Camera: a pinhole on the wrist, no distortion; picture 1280 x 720 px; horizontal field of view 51.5 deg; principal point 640.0 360.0 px. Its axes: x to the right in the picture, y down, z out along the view. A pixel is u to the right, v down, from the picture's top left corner.
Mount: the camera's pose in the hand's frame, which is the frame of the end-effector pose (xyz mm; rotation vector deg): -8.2 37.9 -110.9 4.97 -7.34 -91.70
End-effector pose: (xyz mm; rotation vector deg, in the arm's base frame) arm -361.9 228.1 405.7 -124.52 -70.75 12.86
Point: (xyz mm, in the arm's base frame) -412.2 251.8 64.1
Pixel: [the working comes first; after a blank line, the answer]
In the camera's frame: -107.4 1.8 419.8

300 366
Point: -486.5 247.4 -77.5
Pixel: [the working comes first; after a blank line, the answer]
In the camera's frame: -133.8 -44.8 570.6

329 256
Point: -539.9 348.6 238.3
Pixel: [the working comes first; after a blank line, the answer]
In the camera's frame: 120.4 38.8 367.6

1075 500
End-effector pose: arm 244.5 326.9 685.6 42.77 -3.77 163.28
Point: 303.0 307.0 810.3
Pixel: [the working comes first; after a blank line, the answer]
In the camera's frame: 34.6 50.5 244.2

828 635
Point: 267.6 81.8 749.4
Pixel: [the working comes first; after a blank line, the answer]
In the camera's frame: -192.4 -2.0 207.0

outside the picture
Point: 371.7 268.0 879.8
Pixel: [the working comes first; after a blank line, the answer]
In the camera's frame: 13.0 31.8 345.5

690 482
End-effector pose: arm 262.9 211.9 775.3 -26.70 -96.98 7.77
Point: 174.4 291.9 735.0
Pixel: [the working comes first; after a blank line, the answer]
In the camera's frame: -24.0 39.4 214.9

492 603
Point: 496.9 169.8 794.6
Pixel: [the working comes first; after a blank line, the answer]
In the camera's frame: 27.3 -30.8 -124.0

behind the camera
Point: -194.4 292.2 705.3
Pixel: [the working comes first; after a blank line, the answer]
In the camera's frame: 57.3 102.6 570.3

773 599
